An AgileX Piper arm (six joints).
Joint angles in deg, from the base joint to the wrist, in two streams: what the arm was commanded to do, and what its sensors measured. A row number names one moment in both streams.
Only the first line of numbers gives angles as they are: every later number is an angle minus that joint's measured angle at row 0.
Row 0, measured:
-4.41 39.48 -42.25 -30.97 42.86 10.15
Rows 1 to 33, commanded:
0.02 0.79 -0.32 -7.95 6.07 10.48
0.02 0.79 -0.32 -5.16 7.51 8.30
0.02 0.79 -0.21 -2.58 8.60 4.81
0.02 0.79 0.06 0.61 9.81 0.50
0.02 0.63 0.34 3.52 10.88 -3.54
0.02 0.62 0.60 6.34 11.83 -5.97
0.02 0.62 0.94 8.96 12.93 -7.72
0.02 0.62 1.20 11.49 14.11 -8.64
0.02 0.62 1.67 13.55 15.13 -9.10
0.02 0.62 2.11 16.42 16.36 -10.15
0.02 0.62 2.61 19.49 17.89 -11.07
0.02 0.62 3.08 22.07 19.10 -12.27
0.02 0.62 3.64 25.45 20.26 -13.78
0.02 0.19 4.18 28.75 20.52 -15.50
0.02 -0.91 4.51 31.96 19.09 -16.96
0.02 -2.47 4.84 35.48 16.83 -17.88
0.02 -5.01 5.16 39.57 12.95 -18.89
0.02 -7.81 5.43 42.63 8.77 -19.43
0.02 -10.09 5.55 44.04 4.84 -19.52
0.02 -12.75 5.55 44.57 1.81 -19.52
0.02 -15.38 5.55 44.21 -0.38 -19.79
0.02 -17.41 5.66 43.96 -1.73 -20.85
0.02 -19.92 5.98 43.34 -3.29 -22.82
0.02 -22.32 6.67 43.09 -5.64 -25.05
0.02 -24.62 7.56 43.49 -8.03 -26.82
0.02 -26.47 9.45 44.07 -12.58 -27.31
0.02 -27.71 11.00 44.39 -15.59 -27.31
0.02 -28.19 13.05 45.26 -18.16 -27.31
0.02 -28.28 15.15 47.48 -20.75 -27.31
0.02 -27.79 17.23 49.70 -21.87 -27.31
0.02 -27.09 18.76 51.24 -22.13 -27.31
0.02 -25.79 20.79 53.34 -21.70 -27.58
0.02 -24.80 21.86 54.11 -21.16 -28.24
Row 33, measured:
0.00 -27.53 16.47 48.85 -19.60 -26.51
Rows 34 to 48, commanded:
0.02 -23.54 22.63 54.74 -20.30 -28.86
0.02 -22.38 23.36 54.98 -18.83 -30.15
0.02 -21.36 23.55 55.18 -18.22 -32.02
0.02 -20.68 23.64 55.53 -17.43 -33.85
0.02 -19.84 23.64 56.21 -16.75 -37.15
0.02 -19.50 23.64 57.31 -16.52 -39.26
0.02 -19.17 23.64 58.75 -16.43 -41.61
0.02 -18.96 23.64 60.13 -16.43 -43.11
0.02 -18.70 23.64 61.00 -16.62 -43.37
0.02 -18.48 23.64 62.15 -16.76 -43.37
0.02 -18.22 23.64 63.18 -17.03 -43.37
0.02 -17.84 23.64 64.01 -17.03 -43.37
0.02 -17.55 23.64 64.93 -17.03 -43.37
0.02 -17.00 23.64 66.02 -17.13 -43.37
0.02 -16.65 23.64 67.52 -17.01 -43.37
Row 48, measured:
0.00 -18.01 23.46 63.19 -16.42 -42.36
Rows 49 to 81, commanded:
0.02 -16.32 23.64 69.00 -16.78 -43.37
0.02 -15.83 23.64 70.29 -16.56 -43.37
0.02 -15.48 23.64 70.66 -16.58 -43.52
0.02 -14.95 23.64 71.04 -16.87 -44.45
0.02 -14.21 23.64 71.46 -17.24 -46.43
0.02 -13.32 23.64 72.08 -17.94 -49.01
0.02 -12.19 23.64 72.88 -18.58 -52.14
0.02 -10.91 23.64 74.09 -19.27 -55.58
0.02 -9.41 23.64 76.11 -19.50 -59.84
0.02 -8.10 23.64 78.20 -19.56 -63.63
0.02 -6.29 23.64 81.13 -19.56 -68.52
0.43 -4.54 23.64 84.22 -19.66 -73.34
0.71 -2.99 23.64 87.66 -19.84 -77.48
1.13 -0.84 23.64 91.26 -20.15 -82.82
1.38 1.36 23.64 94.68 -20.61 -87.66
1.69 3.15 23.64 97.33 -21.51 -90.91
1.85 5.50 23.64 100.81 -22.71 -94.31
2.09 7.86 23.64 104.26 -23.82 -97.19
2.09 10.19 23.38 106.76 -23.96 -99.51
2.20 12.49 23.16 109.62 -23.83 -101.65
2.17 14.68 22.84 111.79 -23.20 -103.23
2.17 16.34 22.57 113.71 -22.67 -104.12
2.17 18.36 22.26 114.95 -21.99 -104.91
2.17 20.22 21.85 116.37 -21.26 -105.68
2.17 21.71 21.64 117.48 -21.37 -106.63
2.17 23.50 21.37 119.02 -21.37 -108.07
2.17 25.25 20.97 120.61 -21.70 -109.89
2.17 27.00 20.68 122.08 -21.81 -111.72
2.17 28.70 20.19 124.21 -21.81 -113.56
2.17 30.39 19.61 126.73 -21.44 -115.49
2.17 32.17 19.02 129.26 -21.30 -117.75
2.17 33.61 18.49 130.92 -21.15 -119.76
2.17 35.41 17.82 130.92 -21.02 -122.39
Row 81, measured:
2.07 30.01 19.95 125.03 -21.65 -113.69
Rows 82 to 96, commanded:
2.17 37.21 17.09 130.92 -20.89 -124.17
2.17 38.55 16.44 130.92 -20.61 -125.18
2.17 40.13 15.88 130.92 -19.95 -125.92
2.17 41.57 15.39 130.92 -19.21 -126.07
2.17 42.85 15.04 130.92 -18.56 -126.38
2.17 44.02 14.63 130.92 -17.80 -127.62
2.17 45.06 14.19 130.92 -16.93 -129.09
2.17 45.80 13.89 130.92 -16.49 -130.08
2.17 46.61 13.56 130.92 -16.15 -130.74
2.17 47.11 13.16 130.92 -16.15 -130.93
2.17 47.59 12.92 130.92 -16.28 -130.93
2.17 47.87 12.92 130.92 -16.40 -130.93
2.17 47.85 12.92 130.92 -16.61 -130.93
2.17 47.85 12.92 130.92 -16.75 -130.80
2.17 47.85 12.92 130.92 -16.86 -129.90
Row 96, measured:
2.09 47.04 12.79 131.36 -17.05 -130.26
